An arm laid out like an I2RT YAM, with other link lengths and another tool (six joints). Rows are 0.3 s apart.
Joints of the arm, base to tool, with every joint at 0 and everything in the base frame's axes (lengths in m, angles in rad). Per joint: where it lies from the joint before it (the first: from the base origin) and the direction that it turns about. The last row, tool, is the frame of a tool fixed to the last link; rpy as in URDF.
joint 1: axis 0 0 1 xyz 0 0 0.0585
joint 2: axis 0 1 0 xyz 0.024 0.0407 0.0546
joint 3: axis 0 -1 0 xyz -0.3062 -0.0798 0
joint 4: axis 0 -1 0 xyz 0.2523 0.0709 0.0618
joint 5: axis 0 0 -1 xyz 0.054 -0.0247 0.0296
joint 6: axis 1 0 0 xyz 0.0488 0 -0.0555
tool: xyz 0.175 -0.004 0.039 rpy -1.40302 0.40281 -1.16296
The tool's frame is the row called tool.
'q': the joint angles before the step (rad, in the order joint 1, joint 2, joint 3, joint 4, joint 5, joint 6). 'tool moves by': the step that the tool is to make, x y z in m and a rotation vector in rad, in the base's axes. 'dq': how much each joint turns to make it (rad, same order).
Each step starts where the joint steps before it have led.
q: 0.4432 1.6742 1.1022 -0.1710 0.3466 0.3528
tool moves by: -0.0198 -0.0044 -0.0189 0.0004 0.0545 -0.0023
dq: 0.0068 -0.0251 -0.0572 -0.0252 -0.0101 0.0249
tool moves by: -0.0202 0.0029 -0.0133 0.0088 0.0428 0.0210
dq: 0.0153 -0.0326 -0.0537 -0.0181 -0.0235 0.0149
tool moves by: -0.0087 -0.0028 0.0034 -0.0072 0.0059 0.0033
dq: 0.0047 -0.0307 -0.0129 -0.0259 0.0038 -0.0015
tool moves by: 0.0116 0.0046 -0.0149 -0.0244 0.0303 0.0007
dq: -0.0006 0.0743 0.0421 -0.0038 0.0053 -0.0065
